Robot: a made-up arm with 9 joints. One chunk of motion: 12 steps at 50 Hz.
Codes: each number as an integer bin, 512 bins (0 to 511) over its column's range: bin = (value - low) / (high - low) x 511, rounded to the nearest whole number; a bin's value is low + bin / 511 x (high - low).
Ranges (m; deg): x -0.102..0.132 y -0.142..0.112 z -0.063..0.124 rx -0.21..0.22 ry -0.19..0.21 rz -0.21..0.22
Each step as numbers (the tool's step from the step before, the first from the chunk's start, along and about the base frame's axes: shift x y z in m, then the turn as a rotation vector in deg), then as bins.
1 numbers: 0.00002 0.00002 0.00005 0.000 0.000 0.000
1 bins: 223 286 172 250 243 250
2 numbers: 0.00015 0.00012 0.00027 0.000 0.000 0.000
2 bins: 223 286 173 250 243 250
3 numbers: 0.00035 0.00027 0.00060 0.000 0.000 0.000
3 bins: 224 286 174 250 243 250
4 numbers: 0.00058 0.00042 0.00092 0.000 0.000 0.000
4 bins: 224 287 175 250 243 250
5 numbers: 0.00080 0.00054 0.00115 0.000 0.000 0.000
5 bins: 224 287 175 250 243 250
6 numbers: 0.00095 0.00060 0.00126 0.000 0.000 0.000
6 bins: 225 287 176 250 243 250
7 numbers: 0.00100 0.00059 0.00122 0.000 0.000 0.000
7 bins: 225 287 175 250 243 250
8 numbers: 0.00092 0.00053 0.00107 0.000 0.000 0.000
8 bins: 225 287 175 250 243 250
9 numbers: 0.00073 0.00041 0.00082 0.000 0.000 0.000
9 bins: 224 287 174 250 243 250
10 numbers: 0.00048 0.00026 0.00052 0.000 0.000 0.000
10 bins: 224 286 174 250 243 250
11 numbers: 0.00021 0.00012 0.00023 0.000 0.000 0.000
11 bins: 223 286 173 250 243 250
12 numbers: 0.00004 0.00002 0.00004 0.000 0.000 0.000
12 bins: 223 286 172 250 243 250
